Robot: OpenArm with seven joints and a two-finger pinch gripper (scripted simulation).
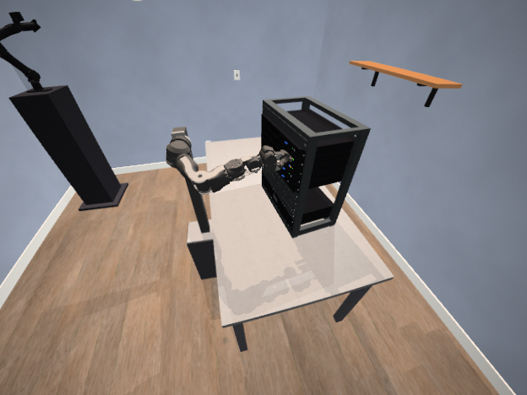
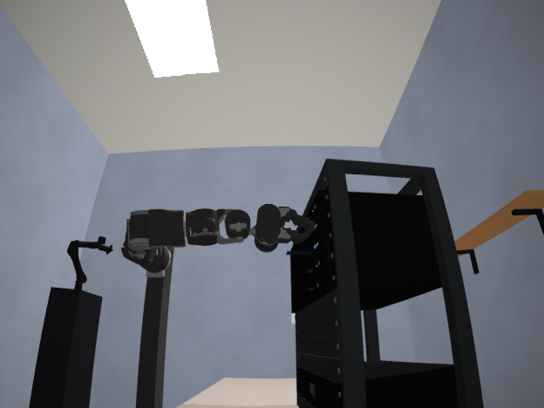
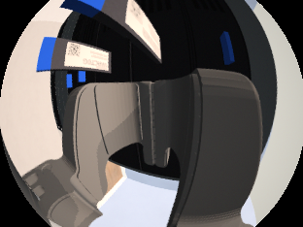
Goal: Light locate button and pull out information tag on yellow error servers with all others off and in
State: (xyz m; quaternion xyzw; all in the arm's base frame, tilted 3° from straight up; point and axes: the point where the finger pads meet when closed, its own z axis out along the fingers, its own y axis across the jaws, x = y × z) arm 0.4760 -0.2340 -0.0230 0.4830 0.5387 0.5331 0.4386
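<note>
My hand is 10 mm short of the locate button. Round my hand: information tag: 50 mm to the left, 10 mm behind.
</note>
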